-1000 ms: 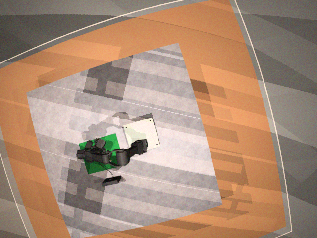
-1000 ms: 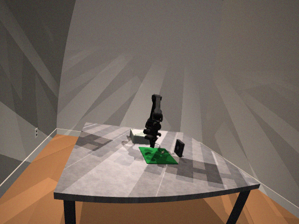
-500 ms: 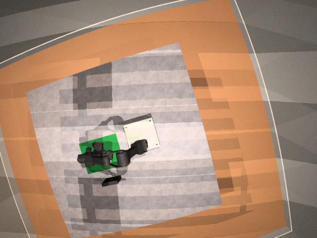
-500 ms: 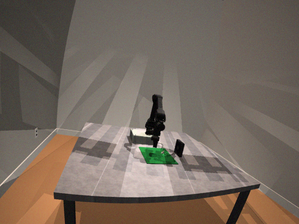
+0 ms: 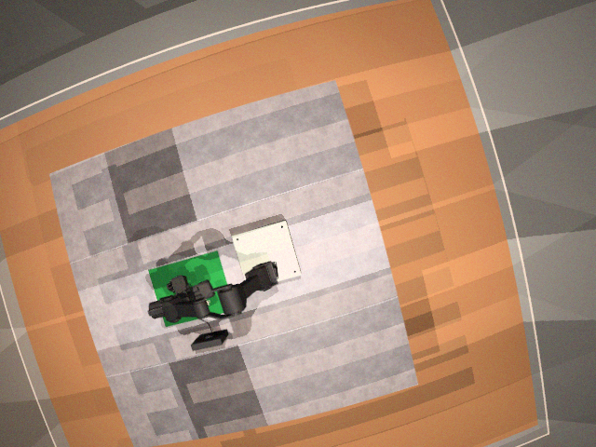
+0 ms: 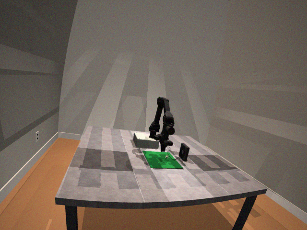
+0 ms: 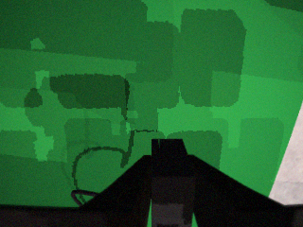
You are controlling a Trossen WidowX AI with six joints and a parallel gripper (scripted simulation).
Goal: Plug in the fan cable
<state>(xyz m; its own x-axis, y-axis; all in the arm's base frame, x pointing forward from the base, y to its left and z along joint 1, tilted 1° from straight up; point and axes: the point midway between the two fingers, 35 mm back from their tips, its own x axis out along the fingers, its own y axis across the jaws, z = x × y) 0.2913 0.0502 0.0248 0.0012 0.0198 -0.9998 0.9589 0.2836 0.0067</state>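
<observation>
The white four-pin header is 60 mm below my gripper tip, 50 mm to the left of it and 10 mm behind it. The rest, counted from my gripper tip: board (80 mm below, 40 mm ahead); black plug (10 mm to the left, 10 mm above); fan (180 mm to the left, 20 mm behind, 10 mm below).
</observation>
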